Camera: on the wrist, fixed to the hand. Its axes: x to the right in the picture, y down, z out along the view.
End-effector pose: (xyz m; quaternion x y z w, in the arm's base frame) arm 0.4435 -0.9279 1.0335 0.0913 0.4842 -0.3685 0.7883
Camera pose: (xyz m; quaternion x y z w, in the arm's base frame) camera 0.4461 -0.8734 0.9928 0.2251 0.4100 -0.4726 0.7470
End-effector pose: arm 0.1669 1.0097 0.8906 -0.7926 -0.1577 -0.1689 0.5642
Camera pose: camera 0.1913 0.9508 0.8669 -0.6686 -0.2061 -0.1519 0.6982
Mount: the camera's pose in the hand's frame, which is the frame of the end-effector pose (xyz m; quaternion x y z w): 0.0077 0.0492 -0.0464 0.1870 0.0013 -0.0257 0.9820
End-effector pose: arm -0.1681 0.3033 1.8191 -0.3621 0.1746 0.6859 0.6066
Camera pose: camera -0.2021 0.2672 1.7724 -0.2475 0.2912 0.6248 0.6808
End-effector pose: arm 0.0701 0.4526 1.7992 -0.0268 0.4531 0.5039 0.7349
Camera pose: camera 0.0034 0.4592 1.7871 0.0988 0.5394 0.3912 0.7391
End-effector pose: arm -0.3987 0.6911 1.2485 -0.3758 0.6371 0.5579 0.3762
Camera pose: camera -0.4490 0.6492 1.2670 -0.3158 0.7208 0.4186 0.4532
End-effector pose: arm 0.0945 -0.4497 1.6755 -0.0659 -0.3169 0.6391 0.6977
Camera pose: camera 0.0770 -0.4194 1.6171 0.0731 -0.1925 0.6689 0.7143
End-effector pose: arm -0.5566 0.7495 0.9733 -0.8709 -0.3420 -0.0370 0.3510
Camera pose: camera -0.5120 0.6988 0.9817 -0.7808 -0.3647 0.0175 0.5070
